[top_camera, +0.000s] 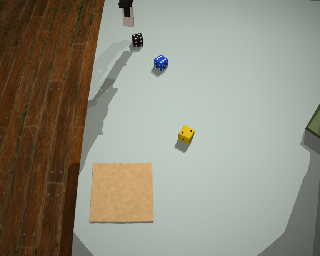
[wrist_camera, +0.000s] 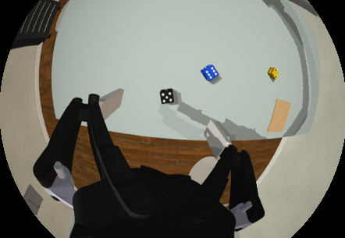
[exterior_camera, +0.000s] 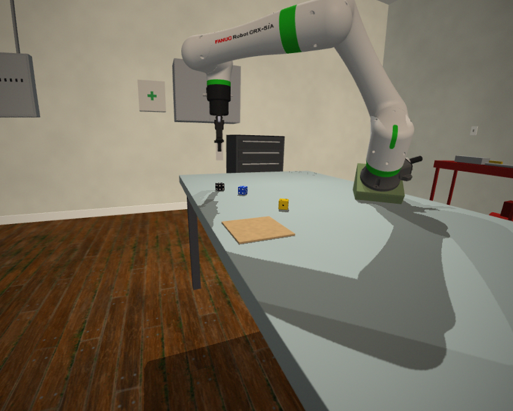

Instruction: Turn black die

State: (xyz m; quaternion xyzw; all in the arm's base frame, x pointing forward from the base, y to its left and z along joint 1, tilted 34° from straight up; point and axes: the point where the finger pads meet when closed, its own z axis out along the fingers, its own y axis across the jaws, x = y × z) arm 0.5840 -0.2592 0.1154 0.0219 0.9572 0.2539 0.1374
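Right now the black die is 130 mm below my hand. From my hand the other things lie so: yellow die: 290 mm to the left, 210 mm behind, 130 mm below; blue die: 130 mm below, 90 mm behind, 70 mm to the left; tan mat: 460 mm to the left, 140 mm below, 100 mm behind.
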